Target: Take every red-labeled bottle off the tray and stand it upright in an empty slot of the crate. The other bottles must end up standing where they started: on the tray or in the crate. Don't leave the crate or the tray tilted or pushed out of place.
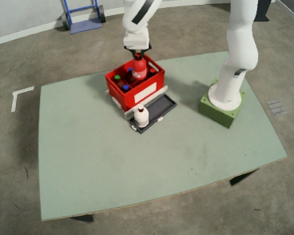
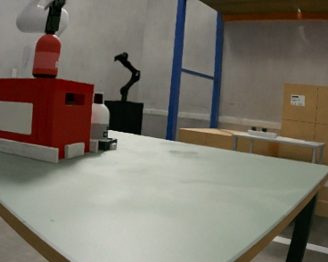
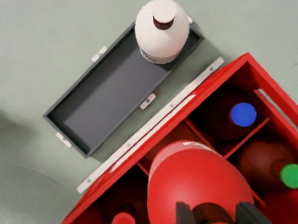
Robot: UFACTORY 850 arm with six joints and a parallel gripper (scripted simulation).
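Right now the red-capped bottle is 7 cm below my hand. From my hand the other things lie so: white bottle: 25 cm below, 18 cm to the left, 2 cm ahead; then red crate: 25 cm below, 4 cm to the right, 2 cm ahead; then dark grey tray: 32 cm below, 13 cm to the left, 5 cm behind.
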